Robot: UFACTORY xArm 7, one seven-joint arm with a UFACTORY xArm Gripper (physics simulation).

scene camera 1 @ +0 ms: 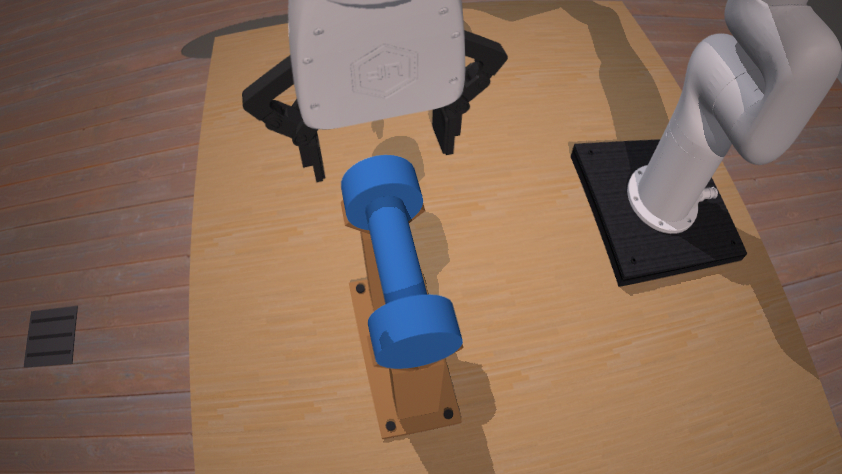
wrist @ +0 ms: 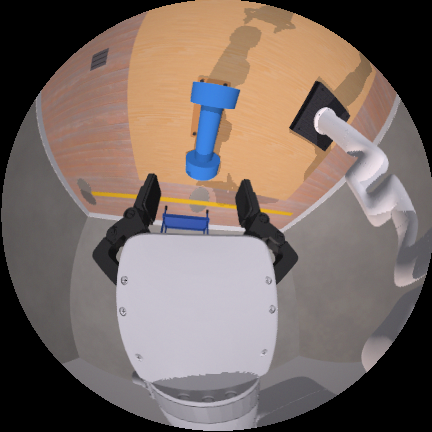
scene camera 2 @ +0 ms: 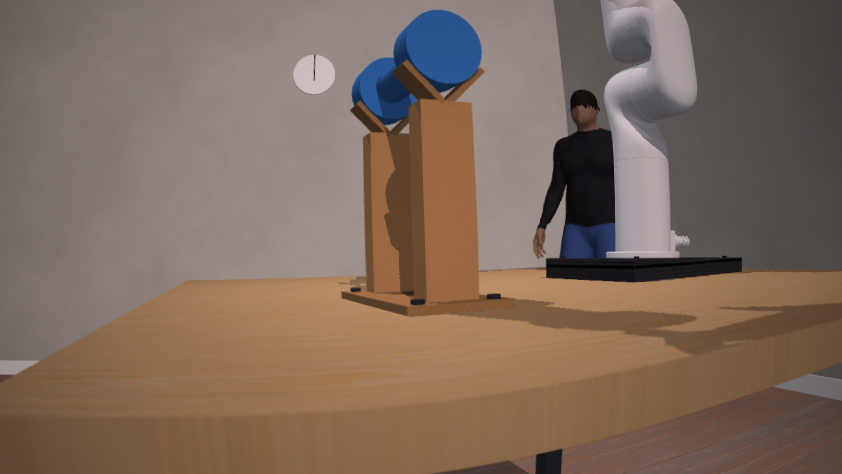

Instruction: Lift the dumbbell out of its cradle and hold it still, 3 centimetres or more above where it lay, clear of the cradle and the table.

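Places are measured from the arm's base along level axes (x ahead, y left, z up), in centimetres.
Pixels of known places: gripper, between the fingertips: (scene camera 1: 380, 153) (wrist: 198, 184); arm's base, origin of its link: (scene camera 1: 662, 199) (wrist: 324, 120) (scene camera 2: 643, 258).
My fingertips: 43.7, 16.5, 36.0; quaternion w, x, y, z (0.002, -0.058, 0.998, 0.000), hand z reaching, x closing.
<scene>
Ahead of a thing's pixels: the offset from my fingertips to its top centre, as dx, dy, dz. Level surfaces: height alone.
The blue dumbbell @[-0.8, +0.1, -11.2] (scene camera 1: 397, 253) (scene camera 2: 437, 50) (wrist: 207, 132) lies with its two thick heads in the V-shaped rests of the brown cradle @[-0.8, +0.1, -16.7] (scene camera 1: 421, 391) (scene camera 2: 447, 206) (wrist: 195, 122), high above the table @[dz -38.8] (scene camera 1: 530, 353) (scene camera 2: 235, 365). My gripper (scene camera 1: 384, 164) (wrist: 198, 184) is open and empty. In scene camera 1 its black fingers show at either side of the dumbbell's far head and a little beyond it, apart from it. In the wrist view the smaller-looking head shows just ahead of the fingertips. The gripper does not show in scene camera 2. Its exact height over the dumbbell is hard to tell.
The arm's black base plate (scene camera 1: 624, 235) (scene camera 2: 589, 269) (wrist: 305, 120) is on the table, to the right of the cradle. A person (scene camera 2: 589, 182) stands behind the table. A blue cart (wrist: 186, 221) shows beyond the fingers in the wrist view.
</scene>
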